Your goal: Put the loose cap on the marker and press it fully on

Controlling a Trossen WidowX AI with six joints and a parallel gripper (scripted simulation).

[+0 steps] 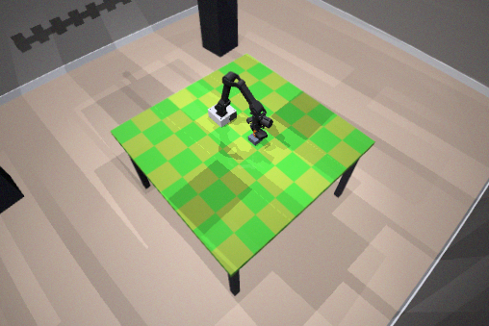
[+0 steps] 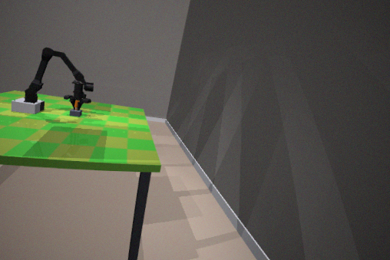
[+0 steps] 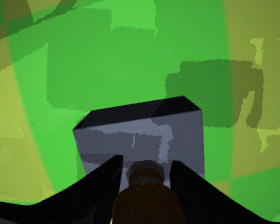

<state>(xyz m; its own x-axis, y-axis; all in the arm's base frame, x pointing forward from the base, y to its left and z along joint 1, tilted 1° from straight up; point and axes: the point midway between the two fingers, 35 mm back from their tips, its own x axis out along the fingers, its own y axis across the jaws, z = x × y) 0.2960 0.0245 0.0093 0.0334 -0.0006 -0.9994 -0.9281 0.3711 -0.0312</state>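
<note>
Right now my gripper tip is 5 cm below the orange cap and 1 cm to the left of it. The rest, counted from my gripper tip: holder block (2 cm below, 1 cm to the right).
</note>
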